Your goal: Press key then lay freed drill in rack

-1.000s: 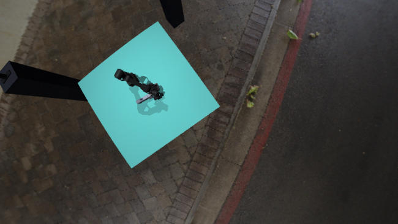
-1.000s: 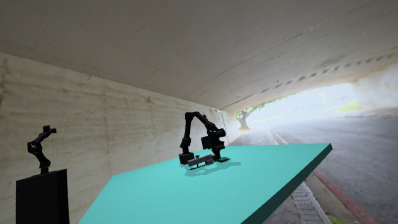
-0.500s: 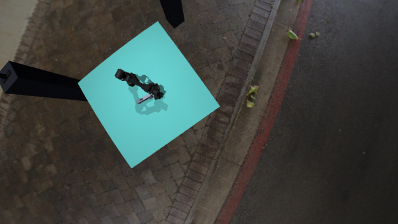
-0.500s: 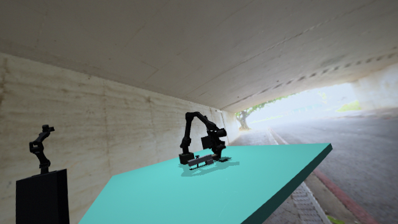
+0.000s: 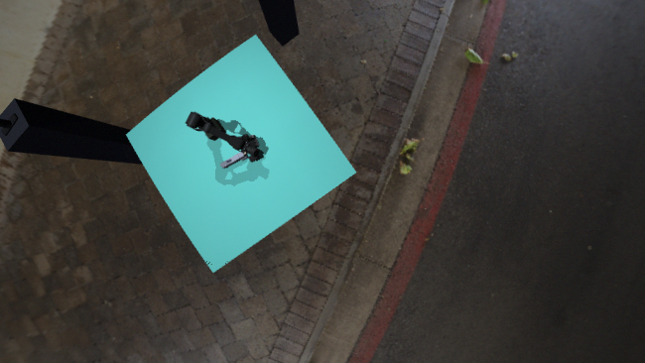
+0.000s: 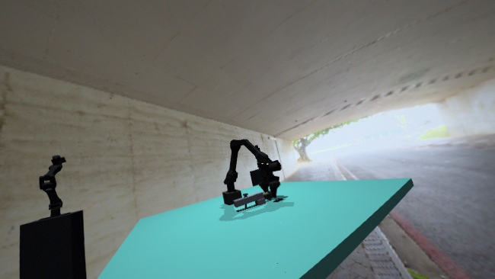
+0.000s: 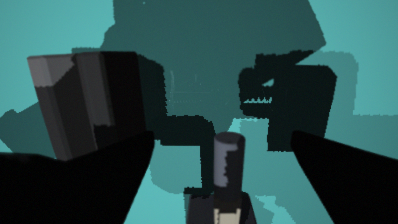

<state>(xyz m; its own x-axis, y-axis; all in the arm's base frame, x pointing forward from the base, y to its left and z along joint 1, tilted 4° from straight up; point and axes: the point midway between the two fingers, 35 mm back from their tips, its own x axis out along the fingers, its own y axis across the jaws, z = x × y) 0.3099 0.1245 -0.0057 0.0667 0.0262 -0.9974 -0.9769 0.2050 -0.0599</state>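
Now: the drill 50 mm to the right of my gripper tip, 30 mm above it and 10 mm behind it. The rest, counted from my gripper tip: small block (70 mm behind, 30 mm to the left); long grey fixture (140 mm to the right, 30 mm behind, 20 mm above).
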